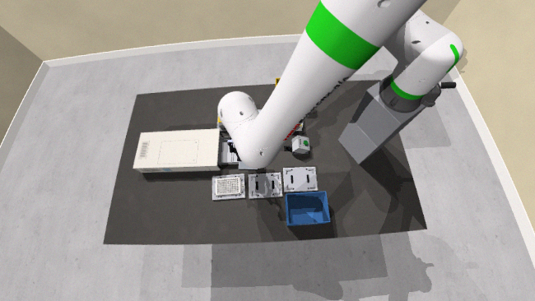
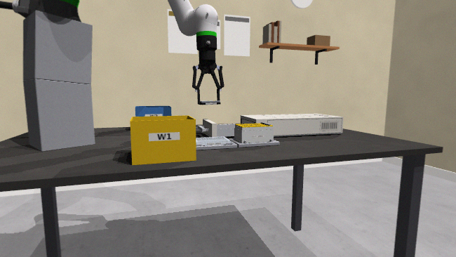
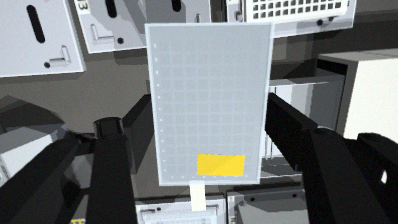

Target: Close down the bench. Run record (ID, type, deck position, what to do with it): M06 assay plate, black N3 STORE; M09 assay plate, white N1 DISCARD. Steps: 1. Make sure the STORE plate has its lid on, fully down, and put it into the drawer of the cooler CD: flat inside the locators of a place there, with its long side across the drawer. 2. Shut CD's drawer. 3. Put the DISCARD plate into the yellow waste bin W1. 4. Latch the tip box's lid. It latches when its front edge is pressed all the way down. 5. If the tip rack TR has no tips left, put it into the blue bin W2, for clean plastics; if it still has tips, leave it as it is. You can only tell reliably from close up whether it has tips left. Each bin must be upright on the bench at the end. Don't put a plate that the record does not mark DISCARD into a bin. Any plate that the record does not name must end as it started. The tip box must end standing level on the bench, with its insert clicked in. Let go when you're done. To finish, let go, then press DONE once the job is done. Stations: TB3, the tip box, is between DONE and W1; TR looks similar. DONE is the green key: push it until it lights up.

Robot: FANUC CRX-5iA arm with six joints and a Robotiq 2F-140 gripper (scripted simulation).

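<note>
Now: hand 80 mm short of the drawer, 80 mm to the left of it and 130 mm above it. Round my hand: white assay plate (120 mm ahead, 110 mm to the left, 150 mm below); then done key box (260 mm behind, 100 mm to the right, 120 mm below); then cooler CD (230 mm ahead, 80 mm to the right, 130 mm below).
</note>
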